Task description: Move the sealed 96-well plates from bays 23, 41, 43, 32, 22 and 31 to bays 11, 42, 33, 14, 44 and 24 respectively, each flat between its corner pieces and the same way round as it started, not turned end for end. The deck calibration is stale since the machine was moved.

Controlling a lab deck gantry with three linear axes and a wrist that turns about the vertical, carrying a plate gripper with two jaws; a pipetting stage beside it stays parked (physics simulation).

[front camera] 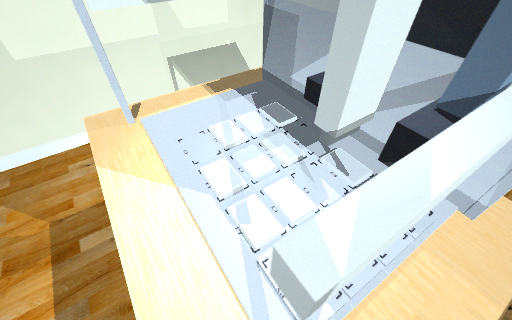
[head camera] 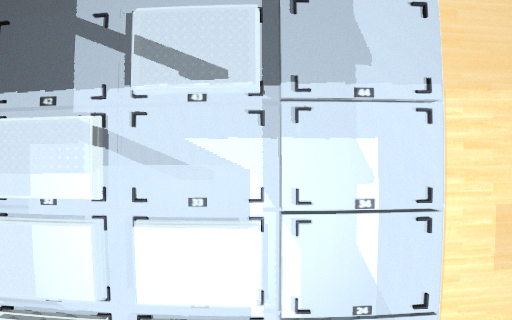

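Where they show: robot's base, origin of the base link: [front camera: 178, 141].
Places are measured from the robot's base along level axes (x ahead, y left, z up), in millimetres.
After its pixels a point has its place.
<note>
The plate in bay 43 [front camera: 346, 166] @(x 397, y 360, z 14 mm) [head camera: 200, 40] @(x 397, y 371, z 14 mm) lies flat in its corner pieces. The plate in bay 32 [front camera: 283, 148] @(x 234, y 257, z 14 mm) [head camera: 45, 155] @(x 237, y 261, z 14 mm) and the plate in bay 23 [front camera: 290, 200] @(x 399, y 148, z 14 mm) [head camera: 197, 265] @(x 392, y 154, z 14 mm) lie flat, as does the plate in bay 22 [front camera: 255, 162] @(x 236, y 150, z 14 mm) [head camera: 60, 260] @(x 250, y 155, z 14 mm). Plates in bay 31 [front camera: 254, 123] @(x 73, y 255, z 14 mm) and bay 41 [front camera: 278, 114] @(x 75, y 359, z 14 mm) show at the back. Bay 11 [front camera: 197, 147] @(x 62, y 39, z 0 mm), bay 33 [head camera: 197, 155] @(x 390, y 260, z 0 mm), bay 42 [head camera: 40, 60] @(x 215, y 365, z 0 mm), bay 44 [head camera: 325, 50] @(x 517, y 360, z 15 mm) and bay 24 [head camera: 335, 265] @(x 526, y 153, z 14 mm) hold no plate. Bay 14 is hidden. The gripper's dark body [front camera: 411, 137] @(x 573, y 132, z 346 mm) is at the right; its jaws are hidden behind the white beam.
Other plates lie in bay 21 [front camera: 227, 134] @(x 74, y 145, z 14 mm), bay 12 [front camera: 223, 177] @(x 235, y 43, z 14 mm) and bay 13 [front camera: 255, 220] @(x 397, y 42, z 14 mm). Bay 34 [head camera: 330, 160] @(x 520, y 255, z 15 mm) holds no plate. A white beam [front camera: 400, 190] @(x 621, y -3, z 400 mm) crosses the front right, and a white column [front camera: 360, 65] @(x 478, y 143, z 390 mm) hangs near the deck's far right.
</note>
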